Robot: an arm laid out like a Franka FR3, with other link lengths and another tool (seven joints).
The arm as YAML. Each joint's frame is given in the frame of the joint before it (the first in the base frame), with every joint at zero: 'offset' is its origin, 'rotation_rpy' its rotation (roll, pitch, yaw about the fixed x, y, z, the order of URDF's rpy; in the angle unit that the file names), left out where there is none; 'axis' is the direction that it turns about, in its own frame. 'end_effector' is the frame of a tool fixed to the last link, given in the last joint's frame.
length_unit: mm
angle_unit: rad
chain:
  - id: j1
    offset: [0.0, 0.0, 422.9]
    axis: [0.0, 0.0, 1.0]
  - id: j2
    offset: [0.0, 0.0, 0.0]
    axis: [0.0, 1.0, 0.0]
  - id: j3
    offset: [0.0, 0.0, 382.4]
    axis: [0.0, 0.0, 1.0]
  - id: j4
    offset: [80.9, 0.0, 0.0]
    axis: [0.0, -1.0, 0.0]
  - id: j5
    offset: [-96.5, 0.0, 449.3]
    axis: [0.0, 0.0, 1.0]
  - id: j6
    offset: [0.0, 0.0, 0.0]
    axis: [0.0, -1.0, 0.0]
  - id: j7
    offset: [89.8, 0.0, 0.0]
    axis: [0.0, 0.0, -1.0]
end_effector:
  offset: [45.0, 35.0, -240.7]
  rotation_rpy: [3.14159, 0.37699, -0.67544]
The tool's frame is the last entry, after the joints.
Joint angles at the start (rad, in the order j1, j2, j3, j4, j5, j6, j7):
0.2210 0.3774 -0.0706 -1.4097 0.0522 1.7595 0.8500
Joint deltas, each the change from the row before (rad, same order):
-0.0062 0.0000 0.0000 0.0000 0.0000 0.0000 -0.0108
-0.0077 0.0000 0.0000 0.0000 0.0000 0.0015 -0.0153
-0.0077 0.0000 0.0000 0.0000 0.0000 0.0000 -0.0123
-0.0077 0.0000 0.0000 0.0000 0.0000 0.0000 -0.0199
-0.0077 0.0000 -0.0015 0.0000 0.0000 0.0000 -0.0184
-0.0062 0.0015 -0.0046 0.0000 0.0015 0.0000 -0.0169
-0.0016 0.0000 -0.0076 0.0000 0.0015 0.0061 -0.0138
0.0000 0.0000 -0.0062 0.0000 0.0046 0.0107 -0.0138
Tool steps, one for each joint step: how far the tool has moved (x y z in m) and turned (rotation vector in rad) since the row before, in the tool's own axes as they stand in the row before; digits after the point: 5 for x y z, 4 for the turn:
0.00409 0.00003 -0.00176 -0.0015 -0.0002 -0.0043
0.00492 -0.00027 -0.00235 -0.0012 -0.0001 -0.0077
0.00513 0.00021 -0.00220 -0.0015 -0.0002 -0.0044
0.00474 0.00019 -0.00205 -0.0043 -0.0002 -0.0114
0.00580 0.00043 -0.00252 -0.0032 0.0003 -0.0087
0.00699 0.00051 -0.00176 -0.0033 -0.0001 -0.0052
0.00507 -0.00082 -0.00330 0.0041 0.0021 -0.0068
0.00230 -0.00225 -0.00285 0.0079 -0.0005 -0.0107

